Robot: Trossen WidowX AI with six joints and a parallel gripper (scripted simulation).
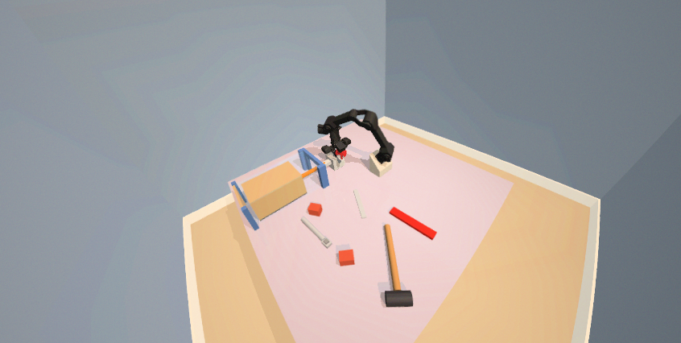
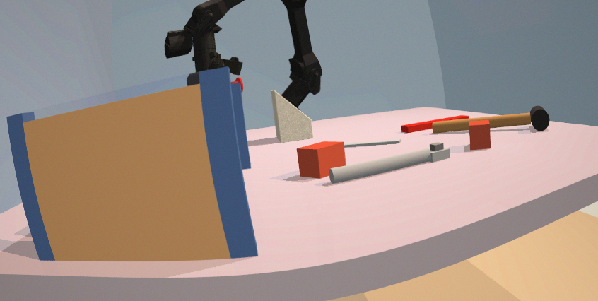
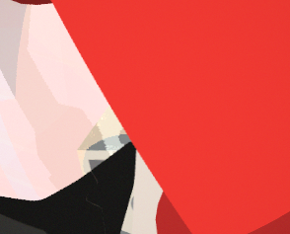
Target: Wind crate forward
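Right now my gripper tip is 1 cm short of the red knob, 5 cm to the right of it and 4 cm below it. Also, from my gripper tip: pale crank arm: 1 cm to the left, 1 cm above; then pale winch: 3 cm behind, 6 cm to the right, 7 cm below; then blue frame: 14 cm ahead, 7 cm to the right.
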